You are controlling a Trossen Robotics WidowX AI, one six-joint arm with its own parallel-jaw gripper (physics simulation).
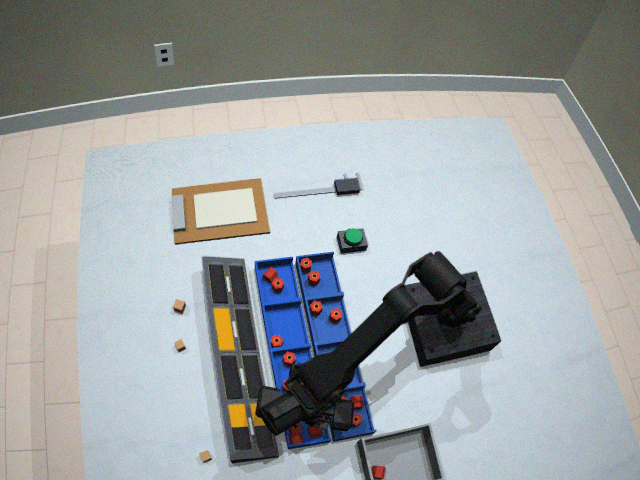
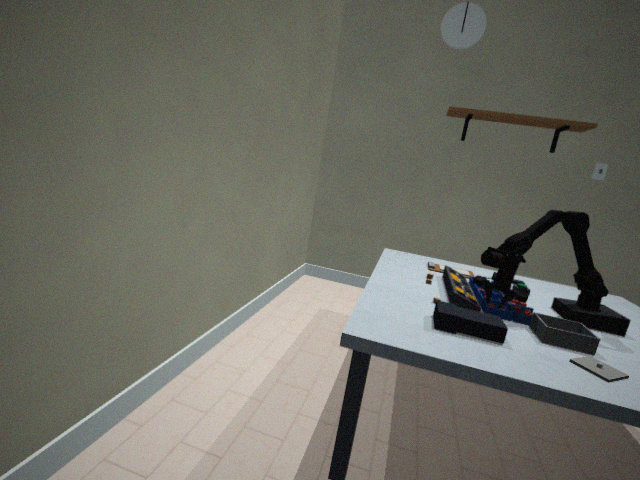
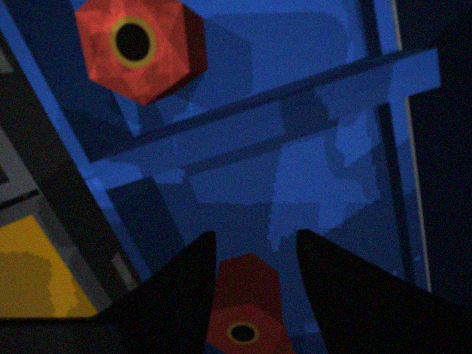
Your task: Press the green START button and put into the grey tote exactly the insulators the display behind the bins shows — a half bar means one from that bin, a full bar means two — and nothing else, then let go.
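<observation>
Two blue bins (image 1: 285,319) (image 2: 510,310) hold red hexagonal insulators in compartments. My gripper (image 1: 313,421) (image 2: 499,297) (image 3: 256,241) is low in the compartment nearest the tote. It is open, with one red insulator (image 3: 248,302) standing between its fingers. Another insulator (image 3: 138,49) lies in the compartment beyond the divider. The grey display (image 1: 206,295) (image 2: 458,286) beside the bins shows yellow bars (image 1: 224,329) in its second and fourth sections. The grey tote (image 1: 361,457) (image 2: 549,329) holds one red insulator (image 1: 378,471). The green START button (image 1: 353,236) stands past the bins.
A brown clipboard (image 1: 220,210) and a grey caliper-like tool (image 1: 318,190) lie at the far side. Small wooden cubes (image 1: 179,306) sit left of the display. The arm's base (image 1: 456,329) is right of the bins. A dark block (image 2: 468,321) stands near the table's front edge.
</observation>
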